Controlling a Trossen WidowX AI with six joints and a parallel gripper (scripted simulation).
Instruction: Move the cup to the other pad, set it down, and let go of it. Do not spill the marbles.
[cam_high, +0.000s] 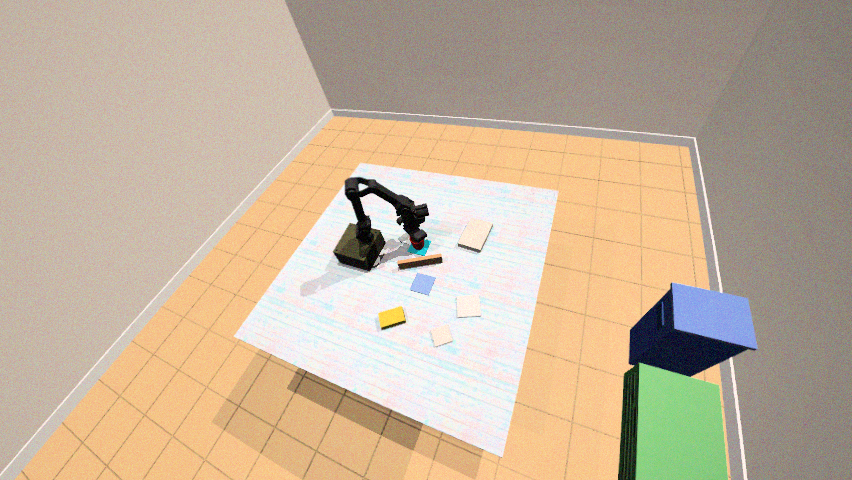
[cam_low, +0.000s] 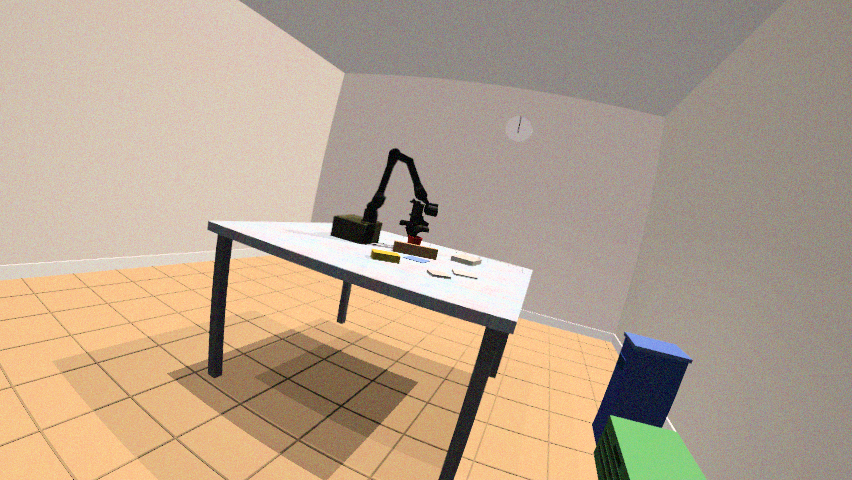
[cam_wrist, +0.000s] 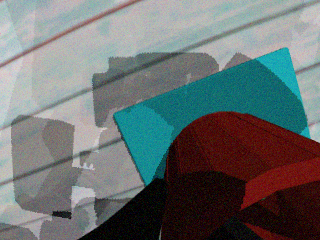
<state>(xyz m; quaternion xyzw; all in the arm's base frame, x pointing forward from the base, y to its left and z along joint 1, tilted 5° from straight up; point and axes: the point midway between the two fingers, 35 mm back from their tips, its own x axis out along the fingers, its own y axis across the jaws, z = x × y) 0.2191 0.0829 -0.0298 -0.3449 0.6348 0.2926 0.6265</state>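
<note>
Right now the red cup is 20 mm to the right of my gripper tip and 20 mm ahead of it. Round my gripper tip: cyan pad (50 mm below, 20 mm to the right, 20 mm ahead); then light blue pad (230 mm to the right, 100 mm ahead, 50 mm below); then brown bar (130 mm to the right, 60 mm ahead, 30 mm below).
</note>
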